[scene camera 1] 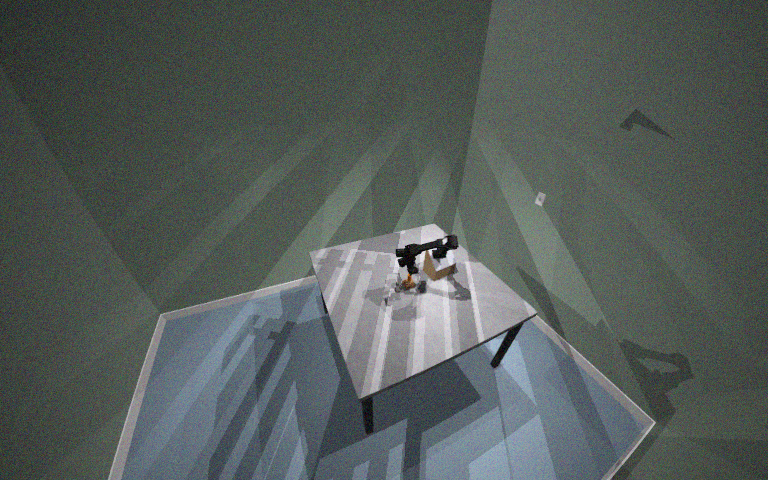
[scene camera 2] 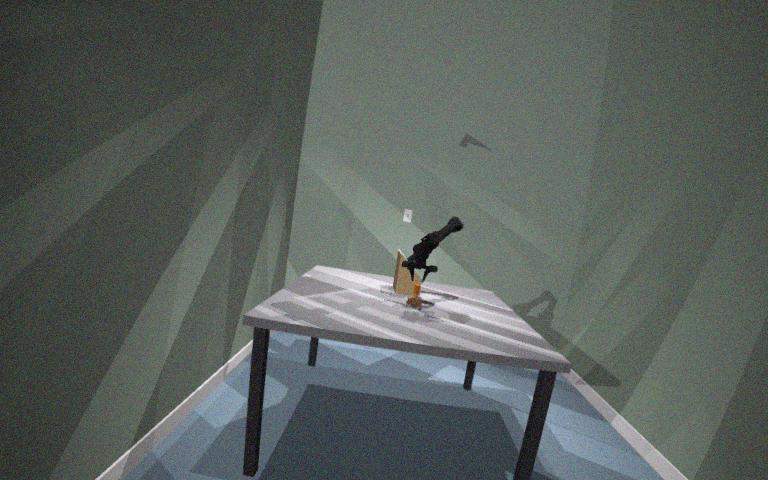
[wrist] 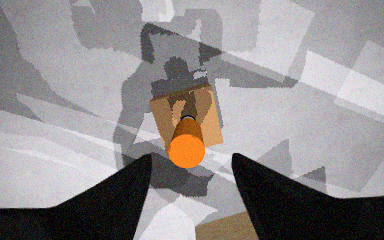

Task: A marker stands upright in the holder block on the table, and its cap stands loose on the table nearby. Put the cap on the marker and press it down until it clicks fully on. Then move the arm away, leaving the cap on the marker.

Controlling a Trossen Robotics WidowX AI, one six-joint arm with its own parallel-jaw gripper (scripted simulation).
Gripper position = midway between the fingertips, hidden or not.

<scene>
I see my gripper [wrist: 192,160] and an orange cap [wrist: 186,149].
</scene>
